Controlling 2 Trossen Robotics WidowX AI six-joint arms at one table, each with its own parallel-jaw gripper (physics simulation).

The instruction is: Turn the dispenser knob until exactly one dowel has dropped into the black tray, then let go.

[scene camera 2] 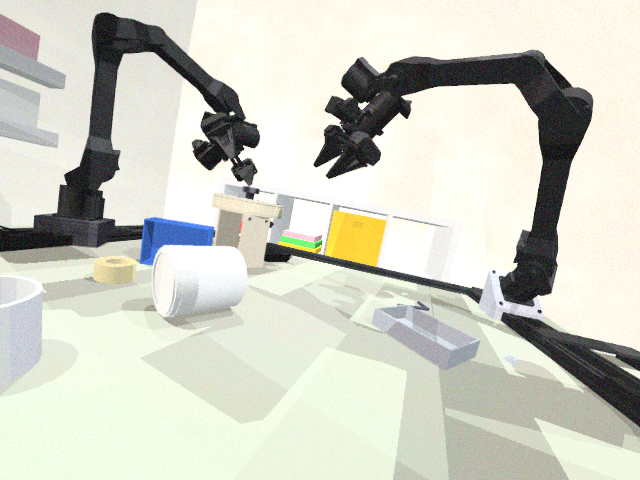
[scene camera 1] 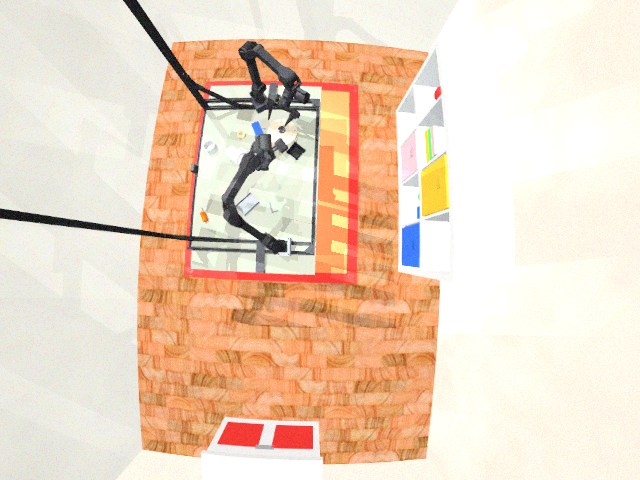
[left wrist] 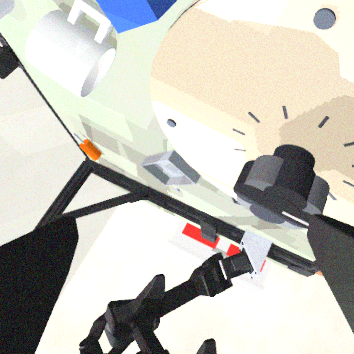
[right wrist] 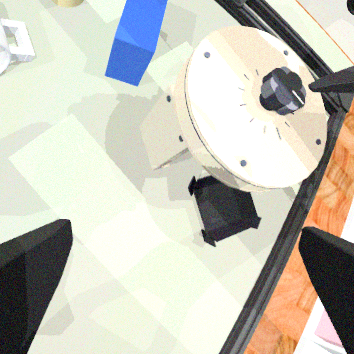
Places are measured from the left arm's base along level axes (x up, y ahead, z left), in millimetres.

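Where they show: left gripper, fingertip midpoint: (scene camera 2: 242, 172) (scene camera 1: 276, 123) (left wrist: 193, 226) (right wrist: 298, 36); right gripper, fingertip midpoint: (scene camera 2: 320, 171) (left wrist: 181, 303) (right wrist: 188, 234); left arm's base, origin of the base link: (scene camera 2: 79, 217) (scene camera 1: 259, 99); right arm's base, origin of the base link: (scene camera 2: 515, 291) (scene camera 1: 283, 246) (left wrist: 247, 260).
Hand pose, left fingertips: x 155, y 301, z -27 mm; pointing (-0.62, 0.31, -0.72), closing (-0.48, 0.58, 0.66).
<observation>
Each offset is from my left fingertips to the top centre of the thing. "spot": to the spot under its first point.
The dispenser's round beige top (scene camera 2: 248, 205) (left wrist: 215, 70) (right wrist: 225, 120) carries the black lobed knob {spot: dx -27, dy +30, dz +9 mm} (scene camera 1: 281, 129) (scene camera 2: 250, 192) (left wrist: 280, 182) (right wrist: 282, 91), whose white mark points lower right in the right wrist view. My left gripper (scene camera 1: 278, 121) (left wrist: 193, 226) is open and empty; one fingertip is close beside the knob, with a small gap in the right wrist view. The black tray {dx -178, dy +112, dz +39 mm} (scene camera 1: 296, 150) (right wrist: 225, 207) sits at the dispenser's foot; no dowel shows in it in the right wrist view. My right gripper (scene camera 2: 322, 171) (right wrist: 188, 234) is open and empty, raised above the table.
A blue box {dx -122, dy -102, dz -91 mm} (scene camera 1: 257, 128) (scene camera 2: 178, 240) (right wrist: 132, 52) stands beside the dispenser. A white mug {spot: dx -149, dy -54, dz -321 mm} (scene camera 2: 206, 279) (left wrist: 70, 52) lies on its side, near a tan ring {dx -176, dy -174, dz -185 mm} (scene camera 2: 114, 272). A grey open tray {dx -177, dy +231, dz -376 mm} (scene camera 1: 248, 204) (scene camera 2: 413, 341) and an orange item {dx -172, dy +131, dz -633 mm} (scene camera 1: 204, 215) (left wrist: 90, 149) lie farther off.
</observation>
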